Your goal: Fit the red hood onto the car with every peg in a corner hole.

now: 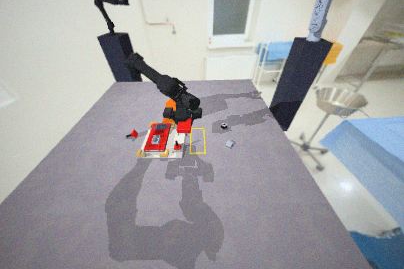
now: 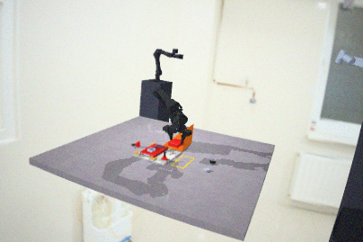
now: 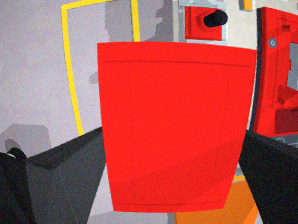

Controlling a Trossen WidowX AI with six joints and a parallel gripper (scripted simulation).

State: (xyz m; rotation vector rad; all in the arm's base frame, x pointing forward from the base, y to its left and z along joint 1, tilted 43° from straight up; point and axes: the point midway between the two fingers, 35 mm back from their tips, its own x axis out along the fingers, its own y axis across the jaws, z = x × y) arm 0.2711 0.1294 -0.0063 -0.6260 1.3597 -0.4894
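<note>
The jig lies 14 cm to the right of my gripper tip, 10 cm below it and 2 cm ahead of it. From my gripper tip the other things lie so: red hood (right at my gripper tip); black-and-white wheel (22 cm to the left, 12 cm behind, 10 cm below).
</note>
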